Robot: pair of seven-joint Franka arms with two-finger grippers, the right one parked.
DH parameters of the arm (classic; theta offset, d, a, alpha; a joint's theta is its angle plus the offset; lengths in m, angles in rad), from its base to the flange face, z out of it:
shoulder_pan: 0 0.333 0 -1.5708
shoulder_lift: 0 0 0 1.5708
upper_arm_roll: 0 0.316 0.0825 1.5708
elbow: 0 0 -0.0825 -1.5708
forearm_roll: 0 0.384 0 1.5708
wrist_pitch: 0 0 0.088 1.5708
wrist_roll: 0 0.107 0 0
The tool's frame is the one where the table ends.
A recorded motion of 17 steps. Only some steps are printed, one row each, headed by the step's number.
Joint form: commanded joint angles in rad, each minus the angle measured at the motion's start. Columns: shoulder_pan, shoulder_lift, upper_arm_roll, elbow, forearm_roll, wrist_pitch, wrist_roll.
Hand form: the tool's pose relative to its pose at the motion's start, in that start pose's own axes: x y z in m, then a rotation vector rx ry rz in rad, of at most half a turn. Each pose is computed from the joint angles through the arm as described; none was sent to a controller.
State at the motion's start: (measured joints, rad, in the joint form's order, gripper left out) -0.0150 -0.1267 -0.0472 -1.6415 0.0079 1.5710 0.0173
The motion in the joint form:
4: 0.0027 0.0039 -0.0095 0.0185 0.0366 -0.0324 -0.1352
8: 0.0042 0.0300 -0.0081 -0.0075 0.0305 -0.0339 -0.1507
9: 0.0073 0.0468 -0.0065 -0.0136 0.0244 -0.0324 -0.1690
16: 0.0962 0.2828 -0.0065 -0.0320 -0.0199 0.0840 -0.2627
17: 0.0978 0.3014 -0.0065 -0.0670 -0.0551 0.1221 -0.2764
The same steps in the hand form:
4: -0.0019 -0.0003 -0.0039 0.0381 -0.0158 -0.1294
8: 0.0046 -0.0014 0.0223 0.0339 -0.0695 -0.1463
9: 0.0089 -0.0034 0.0342 0.0290 -0.0912 -0.1687
16: 0.0637 -0.0531 0.1701 -0.0129 -0.2341 -0.3521
17: 0.0647 -0.0507 0.1946 -0.0454 -0.2526 -0.3761

